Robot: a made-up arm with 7 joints.
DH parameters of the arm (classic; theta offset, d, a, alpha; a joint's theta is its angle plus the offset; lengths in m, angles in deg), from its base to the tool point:
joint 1: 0 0.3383 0 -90
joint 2: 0 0 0 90
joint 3: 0 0.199 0.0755 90
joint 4: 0 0 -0.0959 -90
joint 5: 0 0.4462 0 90
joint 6: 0 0 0.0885 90
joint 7: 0 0 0 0
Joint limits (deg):
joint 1: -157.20..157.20
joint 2: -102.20..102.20
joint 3: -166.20..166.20
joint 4: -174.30..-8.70
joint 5: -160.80..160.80
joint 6: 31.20..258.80
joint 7: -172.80..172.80
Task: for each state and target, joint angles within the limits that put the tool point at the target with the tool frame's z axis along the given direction. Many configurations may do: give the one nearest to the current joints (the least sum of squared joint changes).
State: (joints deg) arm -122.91 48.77 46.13 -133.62 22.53 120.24 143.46
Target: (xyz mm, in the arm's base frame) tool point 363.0 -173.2 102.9 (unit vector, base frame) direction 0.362 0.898 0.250
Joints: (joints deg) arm -136.70 64.08 70.80 -156.34 28.69 112.97 143.46
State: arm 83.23 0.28 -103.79 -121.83 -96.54 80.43 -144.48
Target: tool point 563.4 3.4 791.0 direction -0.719 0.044 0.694
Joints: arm 67.05 40.27 -100.30 -69.92 -126.13 66.86 -144.48
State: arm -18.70 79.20 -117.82 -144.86 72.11 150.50 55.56
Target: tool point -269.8 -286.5 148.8 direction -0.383 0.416 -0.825
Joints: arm -18.57 62.49 -66.44 -160.57 60.76 139.24 55.56
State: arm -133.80 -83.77 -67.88 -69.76 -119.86 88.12 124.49
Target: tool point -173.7 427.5 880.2 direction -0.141 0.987 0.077
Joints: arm -118.00 -61.53 -51.47 -58.92 -129.29 127.56 124.49
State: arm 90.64 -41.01 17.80 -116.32 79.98 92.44 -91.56
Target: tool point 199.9 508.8 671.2 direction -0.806 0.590 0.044
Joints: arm 73.84 -15.18 -2.14 -102.35 91.17 108.03 -91.56
